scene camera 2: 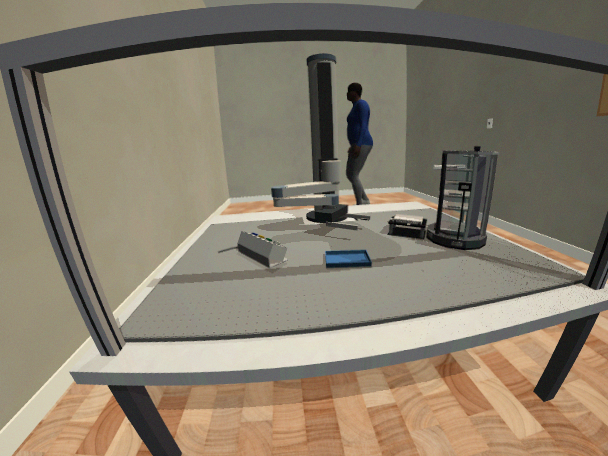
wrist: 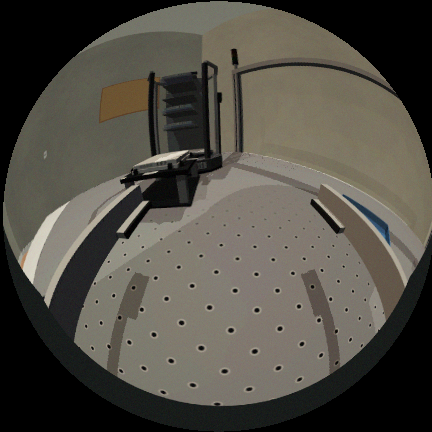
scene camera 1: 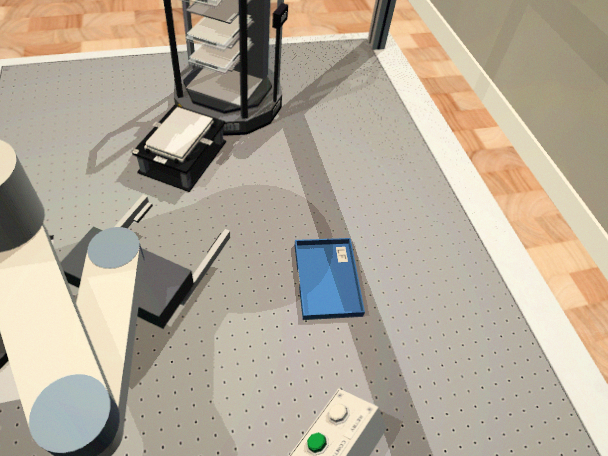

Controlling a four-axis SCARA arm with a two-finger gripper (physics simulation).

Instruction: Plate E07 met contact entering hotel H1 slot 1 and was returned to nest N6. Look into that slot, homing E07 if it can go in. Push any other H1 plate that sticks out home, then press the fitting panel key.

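Places are measured from the arm's base along level axes (x ahead, y left, z up), in millimetres.
Pixels of known places: gripper, fingertip midpoint: [scene camera 2: 364, 222] [wrist: 234, 190] [scene camera 1: 186, 215].
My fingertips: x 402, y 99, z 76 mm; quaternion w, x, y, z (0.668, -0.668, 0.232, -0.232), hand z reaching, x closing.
Note:
Ahead of a thing's pixels: the offset from my fingertips to its top centre. "spot": to the spot under its first point.
My gripper [scene camera 1: 188, 216] [scene camera 2: 364, 223] [wrist: 234, 190] is open and empty, low over the table, its fingers pointing toward the nest. A white plate @(dx +10, dy +211, dz +10 mm) [scene camera 1: 180, 132] [scene camera 2: 409, 218] [wrist: 162, 160] lies on the black nest @(spot: dx -37, dy +161, dz -58 mm) [scene camera 1: 162, 175] [scene camera 2: 407, 230] [wrist: 165, 192] in front of the hotel; its label is unreadable. The hotel @(dx +136, dy +382, dz +331 mm) [scene camera 1: 243, 60] [scene camera 2: 457, 242] [wrist: 205, 110] holds plates on several levels. In scene camera 2 the upper plate [scene camera 2: 449, 166] sticks out on the left; lower plates [scene camera 2: 452, 192] sit further in. I cannot tell which level is slot 1. The wrist view shows the shelves from below.
A blue tray @(dx +229, dy -140, dz -46 mm) [scene camera 1: 327, 280] [scene camera 2: 348, 259] [wrist: 372, 220] lies on the table. The key panel @(dx +121, dy -452, dz +20 mm) [scene camera 1: 357, 425] [scene camera 2: 260, 248] has a white key @(dx +166, dy -388, dz +11 mm) [scene camera 1: 338, 413] marked RETRY and a green key @(dx +127, dy -419, dz +11 mm) [scene camera 1: 316, 442]. A person [scene camera 2: 359, 125] stands beyond the table.

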